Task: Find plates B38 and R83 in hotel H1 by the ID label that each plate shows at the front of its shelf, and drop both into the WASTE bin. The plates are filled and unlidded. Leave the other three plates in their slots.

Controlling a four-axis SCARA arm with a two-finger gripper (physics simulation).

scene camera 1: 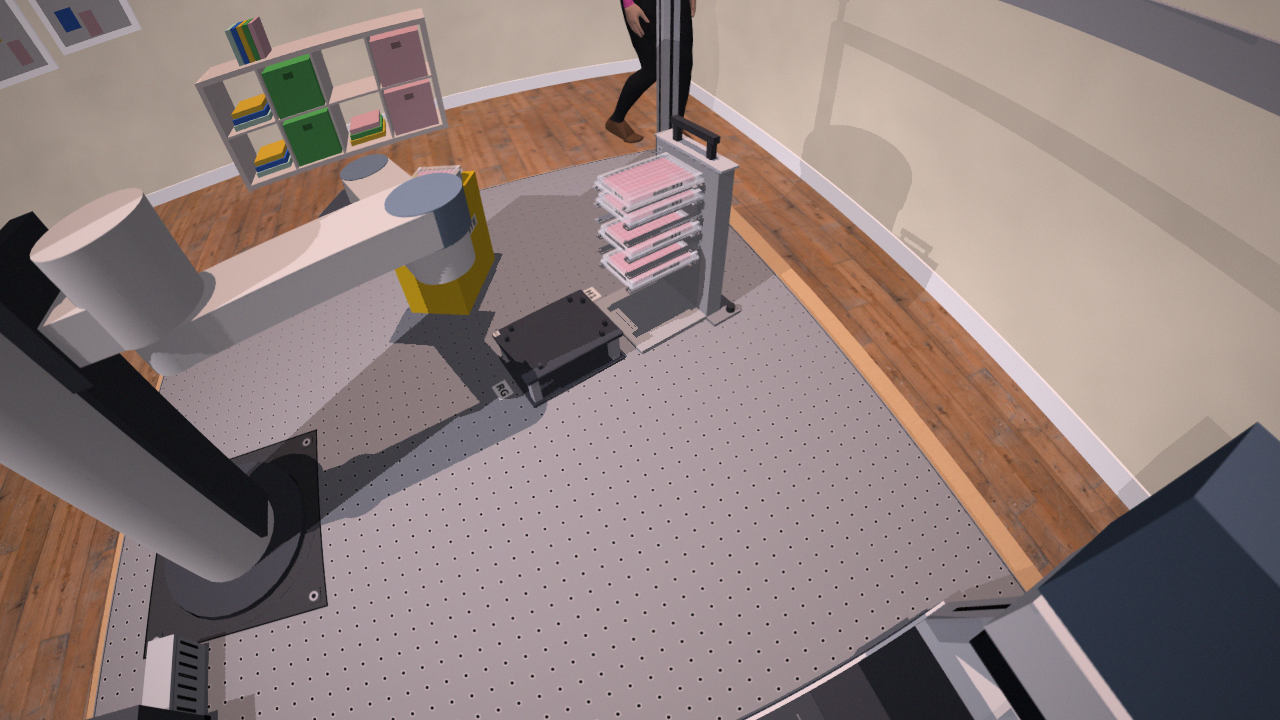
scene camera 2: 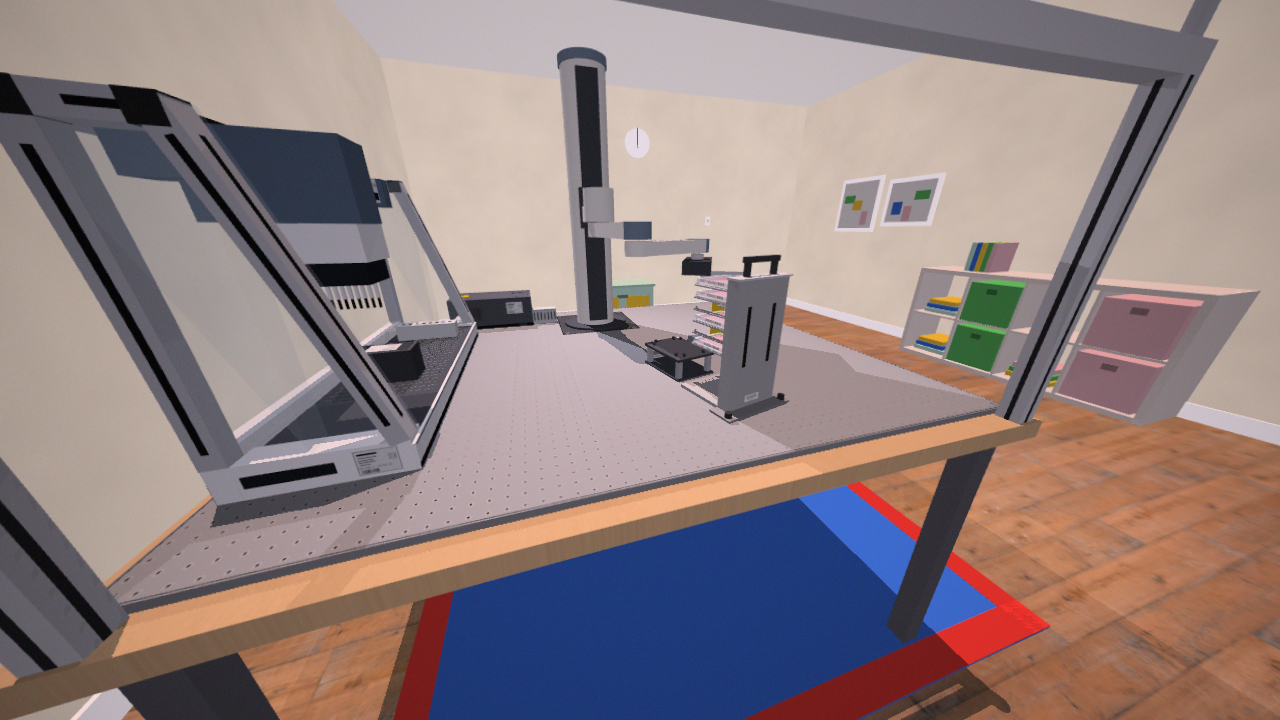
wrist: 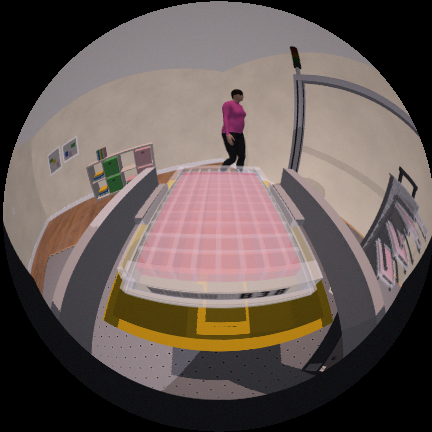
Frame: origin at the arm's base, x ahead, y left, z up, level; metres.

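Seen in the pictures: gripper, between the fingertips: [wrist: 218,175]; arm's base, origin of its link: [scene camera 1: 240,539] [scene camera 2: 595,324].
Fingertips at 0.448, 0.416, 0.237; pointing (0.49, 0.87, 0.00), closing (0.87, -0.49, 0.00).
Observation:
Offsets run from my fingertips to a thing's top centre, as dx, dy, dz. "*": to the spot under its first point.
Plate B38 @[-0.011, -0.020, -0.003] [wrist: 220,235], filled pink and unlidded, is level between the two fingers of my gripper [wrist: 218,175], its label facing the wrist camera. My gripper [scene camera 2: 697,265] is shut on it, over the yellow WASTE bin @[-0.013, -0.023, -0.025] [scene camera 1: 438,300] [wrist: 220,345]. The plate's far end @[* +0.015, +0.025, -0.007] [scene camera 1: 438,170] shows close to the bin's rim behind the arm; the exact height gap is unclear. Hotel H1 [scene camera 1: 720,232] [scene camera 2: 751,349] holds several pink plates @[+0.294, -0.247, +0.041] [scene camera 1: 648,179], stacked in its slots. Their ID labels are too small to read, so I cannot tell which is R83.
A dark raised stand [scene camera 1: 559,331] [scene camera 2: 678,349] marked RG is in front of the hotel, between it and the arm's base. A framed machine @[* +0.338, -0.960, +0.130] [scene camera 2: 295,241] stands at the far side of the table. A person [wrist: 234,120] is beyond the table, behind the bin.

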